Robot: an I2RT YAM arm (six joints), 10 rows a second.
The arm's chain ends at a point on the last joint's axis. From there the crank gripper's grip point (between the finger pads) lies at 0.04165 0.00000 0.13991 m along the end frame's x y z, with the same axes.
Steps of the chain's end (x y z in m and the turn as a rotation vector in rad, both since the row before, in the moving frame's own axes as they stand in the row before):
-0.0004 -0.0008 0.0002 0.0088 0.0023 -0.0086
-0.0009 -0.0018 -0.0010 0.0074 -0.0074 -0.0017
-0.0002 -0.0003 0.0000 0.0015 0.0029 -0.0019
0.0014 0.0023 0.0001 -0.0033 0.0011 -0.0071
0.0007 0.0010 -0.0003 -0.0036 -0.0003 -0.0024
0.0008 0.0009 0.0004 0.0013 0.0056 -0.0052
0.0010 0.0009 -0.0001 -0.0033 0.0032 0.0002
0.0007 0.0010 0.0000 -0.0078 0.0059 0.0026
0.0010 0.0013 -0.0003 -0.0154 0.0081 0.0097
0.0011 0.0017 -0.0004 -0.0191 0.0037 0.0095
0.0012 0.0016 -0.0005 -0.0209 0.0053 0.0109
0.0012 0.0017 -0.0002 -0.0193 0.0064 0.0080
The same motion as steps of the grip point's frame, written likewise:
-0.0001 -0.0024 0.0001 0.0088 0.0023 -0.0086
-0.0019 -0.0029 -0.0007 0.0074 -0.0074 -0.0017
0.0002 -0.0006 -0.0001 0.0015 0.0029 -0.0019
0.0016 0.0025 0.0001 -0.0033 0.0011 -0.0071
0.0007 0.0014 -0.0003 -0.0036 -0.0003 -0.0024
0.0016 0.0005 0.0002 0.0013 0.0056 -0.0052
0.0014 0.0014 -0.0002 -0.0033 0.0032 0.0002
0.0015 0.0022 -0.0003 -0.0078 0.0059 0.0026
0.0021 0.0039 -0.0007 -0.0154 0.0081 0.0097
0.0016 0.0048 -0.0006 -0.0191 0.0037 0.0095
0.0019 0.0050 -0.0008 -0.0209 0.0053 0.0109
0.0021 0.0047 -0.0005 -0.0193 0.0064 0.0080

